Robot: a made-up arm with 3 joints.
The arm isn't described. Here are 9 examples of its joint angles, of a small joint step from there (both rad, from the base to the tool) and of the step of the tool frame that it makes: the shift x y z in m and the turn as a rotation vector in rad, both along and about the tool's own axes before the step.
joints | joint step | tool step
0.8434 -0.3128 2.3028 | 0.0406 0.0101 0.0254 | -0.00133 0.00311 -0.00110 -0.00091 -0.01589 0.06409
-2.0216 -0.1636 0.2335 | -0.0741 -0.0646 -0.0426 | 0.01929 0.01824 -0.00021 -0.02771 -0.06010 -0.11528
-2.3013 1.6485 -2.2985 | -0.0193 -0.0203 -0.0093 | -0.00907 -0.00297 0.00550 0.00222 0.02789 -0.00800
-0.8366 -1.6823 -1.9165 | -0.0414 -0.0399 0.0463 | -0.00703 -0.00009 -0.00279 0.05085 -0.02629 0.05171
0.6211 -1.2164 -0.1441 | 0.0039 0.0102 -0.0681 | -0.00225 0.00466 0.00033 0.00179 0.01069 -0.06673
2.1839 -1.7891 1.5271 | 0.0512 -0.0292 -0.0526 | -0.00814 -0.00100 0.00225 -0.02564 -0.05175 -0.06440
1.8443 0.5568 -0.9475 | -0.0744 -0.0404 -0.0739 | -0.01206 0.03481 0.00748 0.05472 0.00935 -0.13783
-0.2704 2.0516 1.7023 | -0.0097 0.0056 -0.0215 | 0.00470 0.00205 -0.00052 0.00452 -0.00920 -0.01699
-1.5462 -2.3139 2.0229 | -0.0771 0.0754 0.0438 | 0.02375 0.00124 -0.01043 0.09388 0.01785 0.09377
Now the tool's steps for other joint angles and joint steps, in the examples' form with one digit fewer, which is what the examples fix.
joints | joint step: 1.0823 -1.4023 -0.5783 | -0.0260 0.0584 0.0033
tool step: -0.0097 -0.0026 -0.0031 -0.0532 0.0351 -0.0018
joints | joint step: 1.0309 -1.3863 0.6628 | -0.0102 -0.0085 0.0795
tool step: 0.0030 -0.0062 0.0000 -0.0132 0.0000 0.0777
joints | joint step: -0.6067 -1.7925 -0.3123 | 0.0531 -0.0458 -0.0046
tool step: 0.0106 -0.0039 0.0050 0.0632 -0.0276 -0.0175
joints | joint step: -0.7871 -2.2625 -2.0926 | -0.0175 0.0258 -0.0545
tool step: -0.0009 -0.0030 -0.0050 -0.0149 -0.0251 -0.0435
